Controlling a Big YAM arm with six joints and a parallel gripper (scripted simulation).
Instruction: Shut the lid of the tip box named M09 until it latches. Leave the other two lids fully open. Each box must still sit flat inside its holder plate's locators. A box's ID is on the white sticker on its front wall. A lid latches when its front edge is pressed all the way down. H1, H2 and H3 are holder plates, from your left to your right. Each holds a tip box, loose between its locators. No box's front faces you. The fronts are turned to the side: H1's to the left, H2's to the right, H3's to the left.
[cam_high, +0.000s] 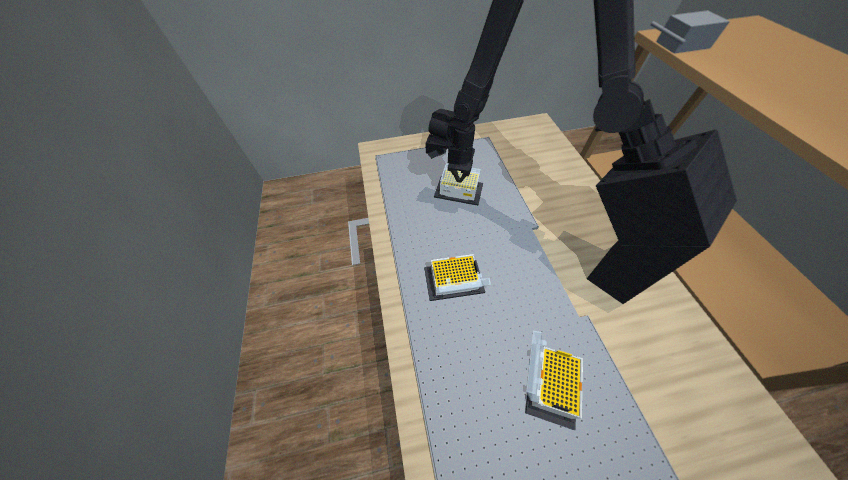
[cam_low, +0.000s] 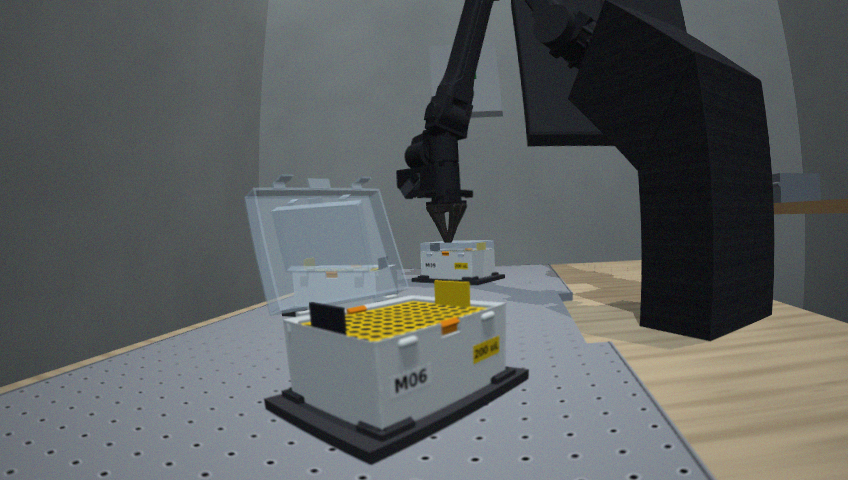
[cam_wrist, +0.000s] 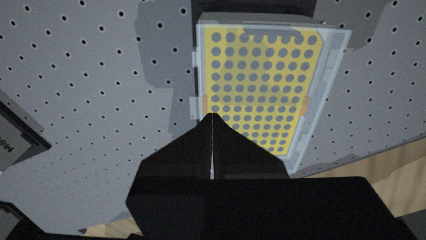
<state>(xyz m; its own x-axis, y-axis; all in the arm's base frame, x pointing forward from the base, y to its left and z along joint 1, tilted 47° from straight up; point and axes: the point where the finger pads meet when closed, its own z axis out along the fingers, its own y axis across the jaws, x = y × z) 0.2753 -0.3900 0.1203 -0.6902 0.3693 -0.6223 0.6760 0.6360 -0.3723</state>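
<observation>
Right now my hand is 3 cm to the left of the rack, 2 cm past it and 2 cm above it.
</observation>
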